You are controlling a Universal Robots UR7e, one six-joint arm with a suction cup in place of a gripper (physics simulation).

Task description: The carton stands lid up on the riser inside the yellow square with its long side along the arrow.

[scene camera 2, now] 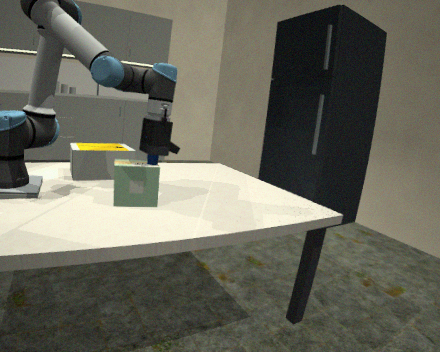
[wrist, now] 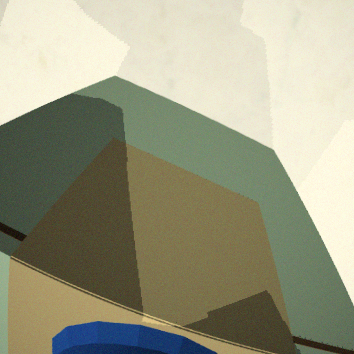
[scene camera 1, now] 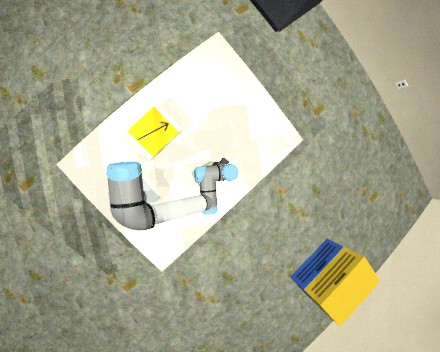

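Observation:
The pale green carton point(scene camera 2: 136, 188) point(wrist: 211, 140) stands upright on the white table point(scene camera 2: 236, 209) point(scene camera 1: 239, 87), apart from the riser. Its top face is tan. My blue suction cup point(scene camera 2: 153, 160) point(wrist: 130, 337) presses down on that top face near its right edge, with the carton's base resting on the table. In the overhead view the arm's wrist hides almost all of the carton. The grey riser point(scene camera 2: 89, 167) stands behind and to the left of the carton. Its top is the yellow square point(scene camera 1: 152, 143) point(scene camera 2: 100, 147) with a black arrow point(scene camera 1: 153, 130), and nothing stands on it.
A tall black fridge point(scene camera 2: 323, 105) point(scene camera 1: 285, 10) stands beyond the table's far corner. A blue and yellow box point(scene camera 1: 335, 279) lies on the floor away from the table. The arm's base point(scene camera 1: 126, 195) stands on the table near the riser.

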